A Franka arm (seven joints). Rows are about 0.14 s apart.
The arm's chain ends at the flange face. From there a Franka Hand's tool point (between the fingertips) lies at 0.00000 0.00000 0.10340 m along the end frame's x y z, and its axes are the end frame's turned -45 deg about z.
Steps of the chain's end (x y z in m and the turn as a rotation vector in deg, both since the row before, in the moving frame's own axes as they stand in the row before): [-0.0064, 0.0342, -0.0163, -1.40, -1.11, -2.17]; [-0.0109, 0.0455, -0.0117, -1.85, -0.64, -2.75]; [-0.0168, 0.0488, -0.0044, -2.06, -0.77, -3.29]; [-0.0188, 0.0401, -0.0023, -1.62, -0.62, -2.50]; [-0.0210, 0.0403, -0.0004, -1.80, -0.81, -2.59]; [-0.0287, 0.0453, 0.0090, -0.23, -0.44, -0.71]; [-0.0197, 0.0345, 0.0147, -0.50, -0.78, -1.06]
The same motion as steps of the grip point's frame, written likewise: [-0.0319, 0.0201, -0.0164, -0.21, -1.77, -2.17]; [-0.0430, 0.0261, -0.0118, -0.86, -1.76, -2.75]; [-0.0499, 0.0244, -0.0045, -0.91, -2.00, -3.29]; [-0.0445, 0.0164, -0.0023, -0.71, -1.58, -2.50]; [-0.0466, 0.0150, -0.0005, -0.70, -1.85, -2.59]; [-0.0532, 0.0115, 0.0090, 0.15, -0.47, -0.71]; [-0.0400, 0.0101, 0.0147, 0.20, -0.91, -1.06]
